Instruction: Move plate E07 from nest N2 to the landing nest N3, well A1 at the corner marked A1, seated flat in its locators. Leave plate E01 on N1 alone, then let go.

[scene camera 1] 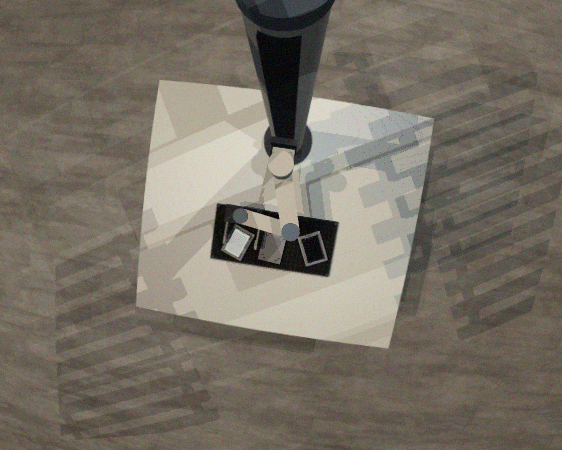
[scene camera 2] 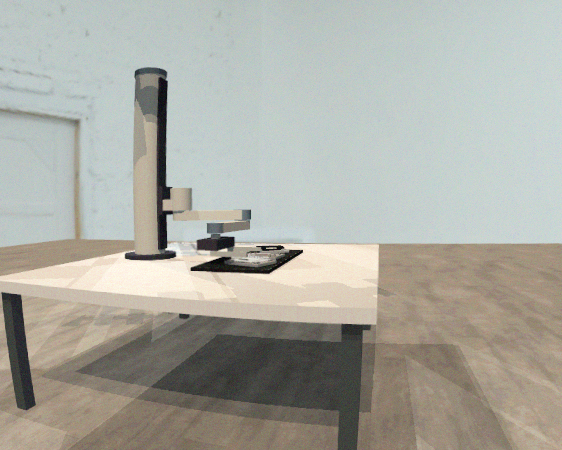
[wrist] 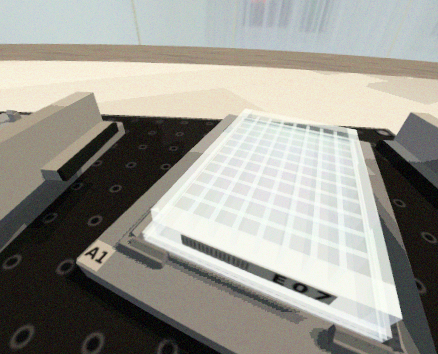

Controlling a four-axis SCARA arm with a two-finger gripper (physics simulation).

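Plate E07 (scene camera 1: pixel 238 243) (wrist: pixel 270 190), clear and gridded, lies in its nest N2 (scene camera 1: pixel 232 256) (wrist: pixel 200 300) at the left of the black board. Its E07 label faces the wrist camera; the nest's A1 mark (wrist: pixel 96 255) is at the near left corner. My gripper (scene camera 1: pixel 241 235) (scene camera 2: pixel 236 251) (wrist: pixel 246 119) is open and empty, one finger on each side of the plate with a gap at both sides. A grey middle nest (scene camera 1: pixel 270 248) seems to bear a see-through plate; its label is unreadable. The right nest (scene camera 1: pixel 302 251) is an open frame with a dark centre and no plate.
The black board (scene camera 1: pixel 290 266) (scene camera 2: pixel 215 268) (wrist: pixel 45 310) has rows of ring-marked holes and lies on the pale table (scene camera 1: pixel 200 285) (scene camera 2: pixel 300 280). The arm's column (scene camera 1: pixel 280 85) (scene camera 2: pixel 147 165) stands behind the board. The forearm (scene camera 1: pixel 265 221) (scene camera 2: pixel 230 226) passes over the board's back edge.
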